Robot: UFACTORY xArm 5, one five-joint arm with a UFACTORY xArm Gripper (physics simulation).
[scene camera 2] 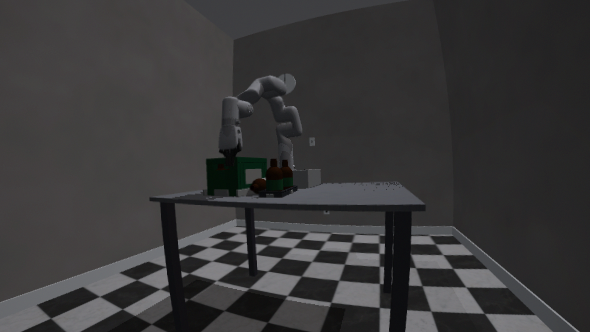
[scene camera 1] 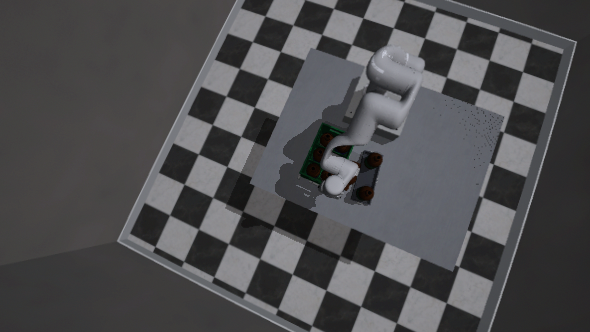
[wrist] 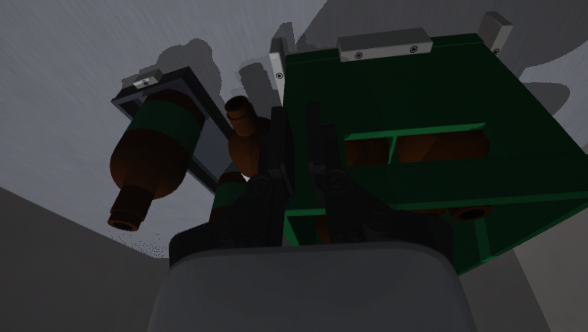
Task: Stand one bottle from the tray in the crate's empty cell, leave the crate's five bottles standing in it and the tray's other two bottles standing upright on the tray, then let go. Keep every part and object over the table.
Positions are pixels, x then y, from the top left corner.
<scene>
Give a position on a bottle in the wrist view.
At 244,141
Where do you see a bottle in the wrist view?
At 150,161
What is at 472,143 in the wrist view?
A bottle.
</scene>
